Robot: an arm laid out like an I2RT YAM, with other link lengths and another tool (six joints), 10 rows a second.
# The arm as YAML. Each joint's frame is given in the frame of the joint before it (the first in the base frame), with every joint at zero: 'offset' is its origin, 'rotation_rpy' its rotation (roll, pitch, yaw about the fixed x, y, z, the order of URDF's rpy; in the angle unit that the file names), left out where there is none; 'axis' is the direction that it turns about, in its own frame. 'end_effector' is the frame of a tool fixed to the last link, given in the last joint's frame.
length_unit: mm
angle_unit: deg
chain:
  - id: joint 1
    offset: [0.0, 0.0, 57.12]
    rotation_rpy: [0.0, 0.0, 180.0]
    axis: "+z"
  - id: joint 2
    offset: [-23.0, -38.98, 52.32]
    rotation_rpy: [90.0, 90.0, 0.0]
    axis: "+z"
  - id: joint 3
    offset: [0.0, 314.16, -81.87]
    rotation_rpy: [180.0, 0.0, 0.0]
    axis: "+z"
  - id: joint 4
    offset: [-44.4, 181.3, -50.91]
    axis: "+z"
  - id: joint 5
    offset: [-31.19, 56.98, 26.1]
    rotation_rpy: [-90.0, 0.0, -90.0]
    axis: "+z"
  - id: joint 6
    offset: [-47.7, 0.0, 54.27]
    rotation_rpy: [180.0, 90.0, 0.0]
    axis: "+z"
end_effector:
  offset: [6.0, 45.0, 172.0]
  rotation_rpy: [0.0, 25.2, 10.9]
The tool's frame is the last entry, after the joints.
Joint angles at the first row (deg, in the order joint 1, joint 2, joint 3, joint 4, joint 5, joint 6):
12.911, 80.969, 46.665, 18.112, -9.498, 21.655
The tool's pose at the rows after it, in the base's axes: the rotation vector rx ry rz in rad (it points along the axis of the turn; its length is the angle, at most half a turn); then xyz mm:
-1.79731 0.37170 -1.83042 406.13 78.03 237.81
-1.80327 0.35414 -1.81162 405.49 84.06 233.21
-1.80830 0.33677 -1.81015 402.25 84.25 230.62
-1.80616 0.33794 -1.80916 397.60 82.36 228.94
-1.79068 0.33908 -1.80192 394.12 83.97 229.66
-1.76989 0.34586 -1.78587 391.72 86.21 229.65
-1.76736 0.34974 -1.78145 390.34 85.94 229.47
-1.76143 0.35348 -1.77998 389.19 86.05 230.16
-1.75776 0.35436 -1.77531 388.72 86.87 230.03
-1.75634 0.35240 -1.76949 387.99 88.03 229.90
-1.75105 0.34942 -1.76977 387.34 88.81 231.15
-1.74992 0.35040 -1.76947 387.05 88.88 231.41
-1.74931 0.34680 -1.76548 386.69 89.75 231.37
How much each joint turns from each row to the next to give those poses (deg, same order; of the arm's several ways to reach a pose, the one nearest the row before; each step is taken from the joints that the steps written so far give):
1.526, 1.226, 0.417, -0.095, 0.092, -0.373
0.521, 0.499, -0.476, 0.505, -0.581, -0.172
-0.062, -0.378, -0.941, 0.310, -0.407, -0.710
-0.267, -0.822, -1.264, 0.510, -0.320, 0.021
-0.052, -0.661, -1.007, 0.936, -0.696, 0.474
-0.403, -0.321, -1.104, 1.496, -1.388, 0.886
-0.176, -0.252, -0.261, 0.062, -0.322, 0.238
-0.026, -0.276, -0.275, 0.251, -0.131, 0.283
-0.046, -0.029, -0.186, 0.266, -0.303, 0.198
0.002, -0.064, -0.062, -0.007, -0.325, 0.088
0.068, -0.195, -0.086, 0.137, -0.113, 0.015
0.022, -0.078, -0.024, -0.002, 0.007, 0.072
-0.038, -0.011, 0.002, -0.039, -0.308, -0.041

